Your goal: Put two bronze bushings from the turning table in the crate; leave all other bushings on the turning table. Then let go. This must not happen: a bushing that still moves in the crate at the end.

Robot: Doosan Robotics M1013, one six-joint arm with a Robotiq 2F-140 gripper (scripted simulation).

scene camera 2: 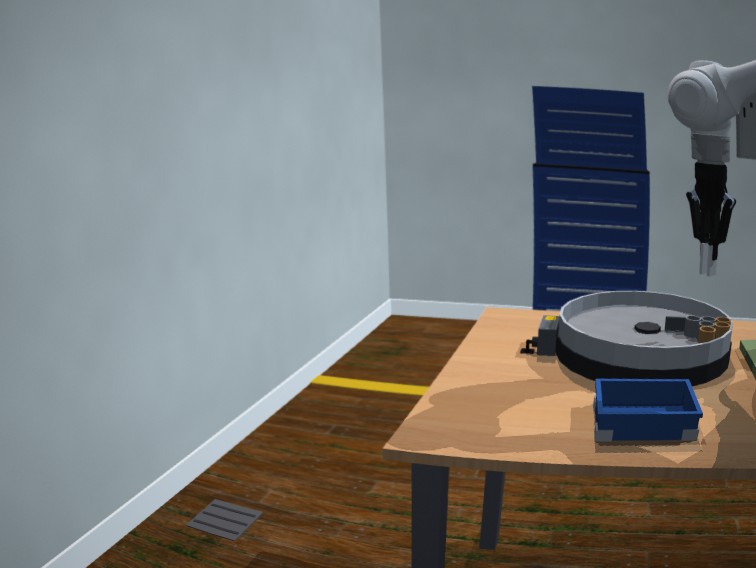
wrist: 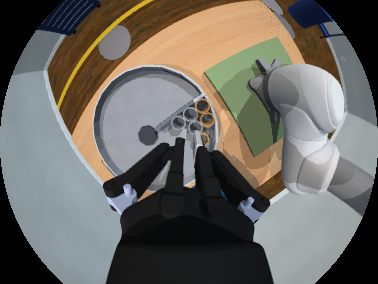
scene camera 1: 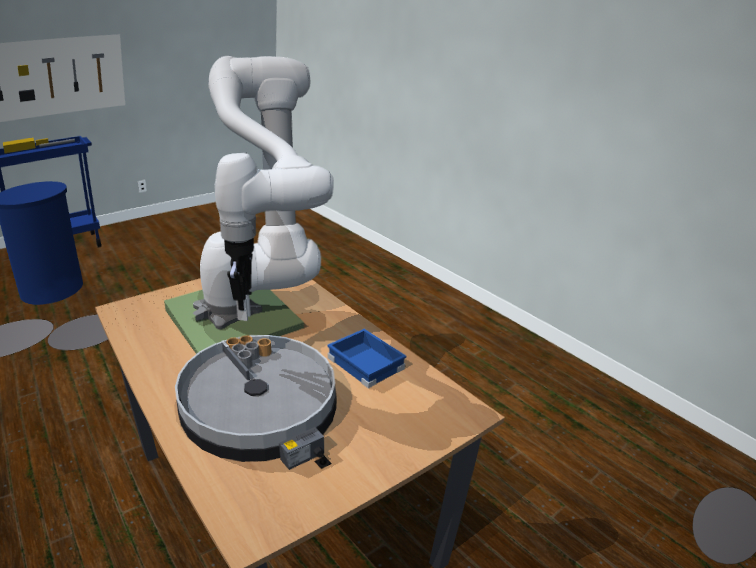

Labels:
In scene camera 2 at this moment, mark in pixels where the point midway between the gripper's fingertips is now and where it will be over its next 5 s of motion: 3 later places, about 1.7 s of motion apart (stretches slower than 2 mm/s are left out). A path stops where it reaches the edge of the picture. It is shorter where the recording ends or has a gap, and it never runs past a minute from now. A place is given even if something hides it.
My gripper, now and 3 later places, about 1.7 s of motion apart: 707, 274; 714, 308; 716, 322; 717, 317

